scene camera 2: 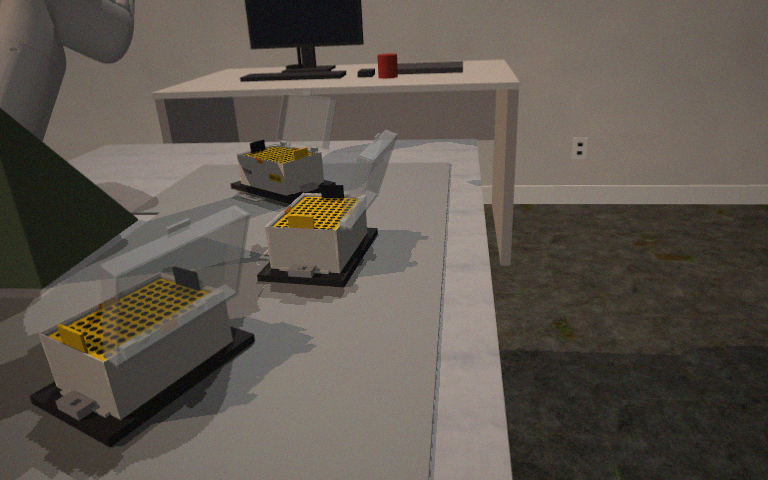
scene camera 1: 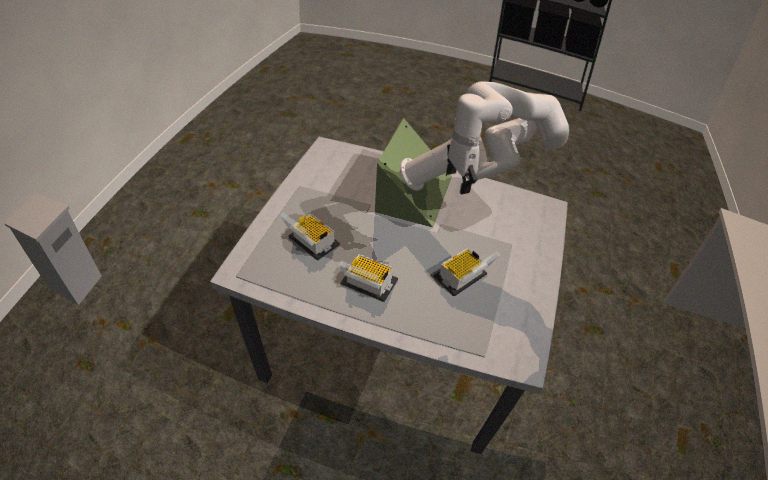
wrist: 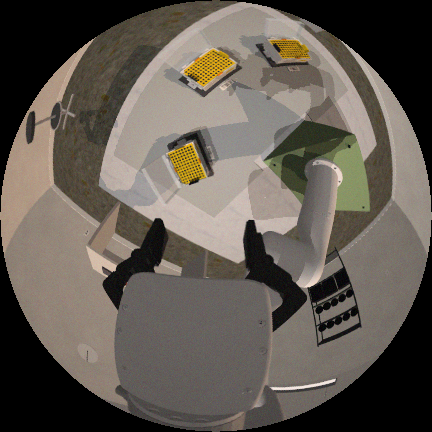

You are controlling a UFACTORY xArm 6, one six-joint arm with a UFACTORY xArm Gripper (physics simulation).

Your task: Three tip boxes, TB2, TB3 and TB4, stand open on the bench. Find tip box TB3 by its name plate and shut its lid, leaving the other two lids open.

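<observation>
Three white tip boxes with yellow racks stand on dark bases, their clear lids open. The left box is nearest in scene camera 2. The middle box stands towards the bench front. The right box has its raised lid on its outer side. Small name plates lie beside the bases in the wrist view; I cannot read them, so I cannot tell which is TB3. My gripper is open and empty, high above the bench's rear right, apart from all boxes.
The green wedge mount carries the arm at the rear of the bench. A grey mat lies under the boxes. A desk with a monitor and red cup stands beyond the bench.
</observation>
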